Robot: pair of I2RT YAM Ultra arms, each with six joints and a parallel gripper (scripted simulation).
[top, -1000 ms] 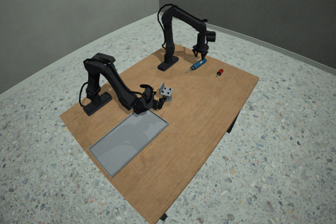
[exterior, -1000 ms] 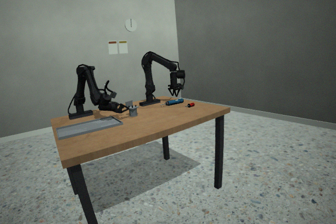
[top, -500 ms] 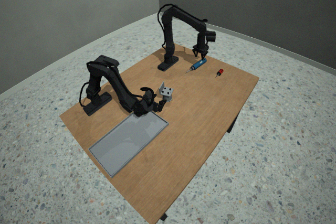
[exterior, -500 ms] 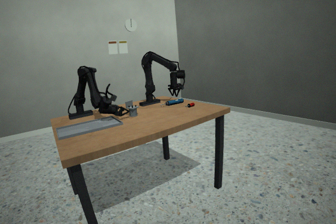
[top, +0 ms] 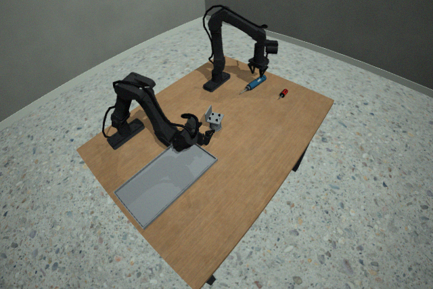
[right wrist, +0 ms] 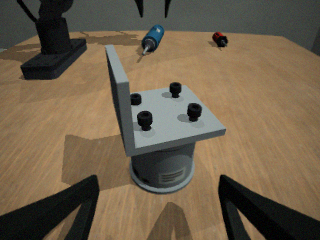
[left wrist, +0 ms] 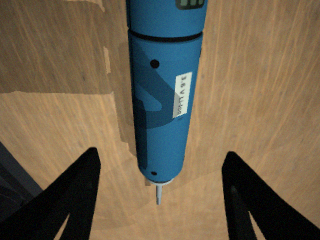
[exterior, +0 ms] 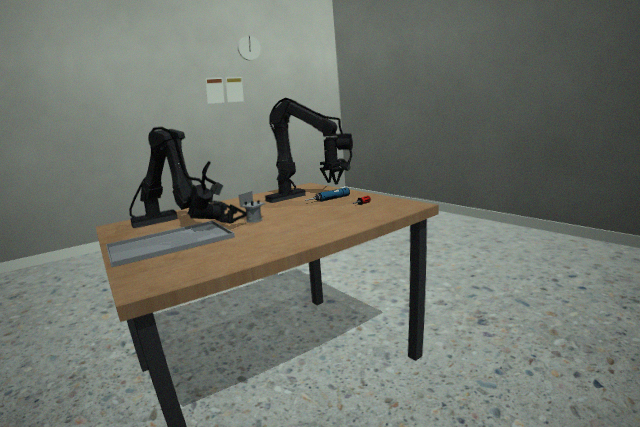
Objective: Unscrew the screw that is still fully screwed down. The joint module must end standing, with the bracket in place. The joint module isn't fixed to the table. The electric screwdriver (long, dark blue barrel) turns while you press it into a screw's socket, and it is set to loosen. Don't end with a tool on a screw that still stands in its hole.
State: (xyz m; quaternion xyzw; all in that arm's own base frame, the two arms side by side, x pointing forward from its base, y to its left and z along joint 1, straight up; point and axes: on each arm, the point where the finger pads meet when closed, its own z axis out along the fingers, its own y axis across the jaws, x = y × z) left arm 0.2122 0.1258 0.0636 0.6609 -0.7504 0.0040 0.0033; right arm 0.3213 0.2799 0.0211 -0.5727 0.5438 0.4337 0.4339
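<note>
Now: the joint module 1 cm behind my right hand, 6 cm to the left of it and 1 cm below it. From my right hand the other things lie so: grey L-shaped bracket (1 cm behind, 6 cm to the left, 3 cm above); flat grey tray (7 cm ahead, 29 cm to the right, 4 cm below); screw (3 cm behind, 6 cm to the left, 2 cm above).
</note>
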